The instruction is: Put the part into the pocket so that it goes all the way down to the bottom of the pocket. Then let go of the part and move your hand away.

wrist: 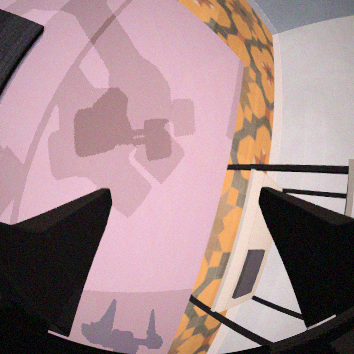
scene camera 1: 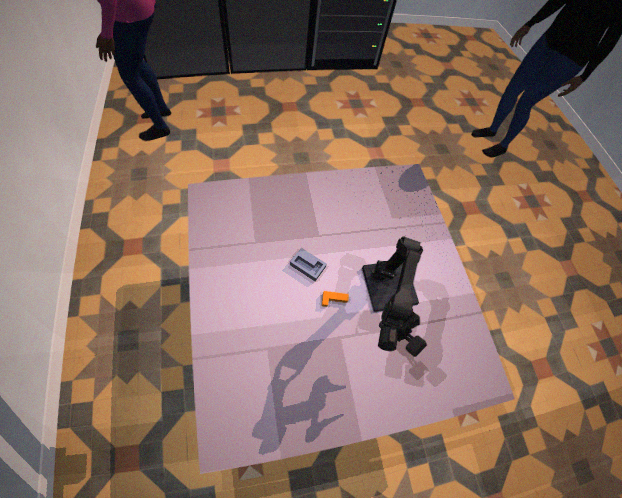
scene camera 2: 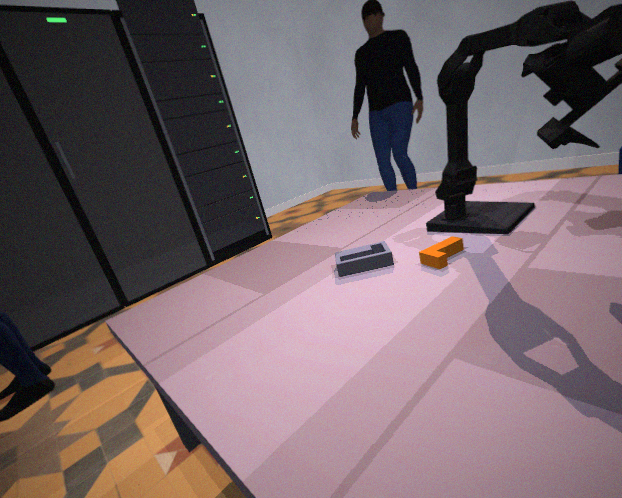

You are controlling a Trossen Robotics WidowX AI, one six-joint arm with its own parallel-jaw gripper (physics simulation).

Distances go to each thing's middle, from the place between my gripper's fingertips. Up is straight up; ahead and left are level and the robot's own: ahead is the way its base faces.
The orange L-shaped part (scene camera 2: 435,256) lies 13 cm ahead of my hand, 32 cm to the right of it and 20 cm below it. Also, from my hand: grey pocket block (scene camera 2: 377,255) (18 cm ahead, 50 cm to the right, 19 cm below).
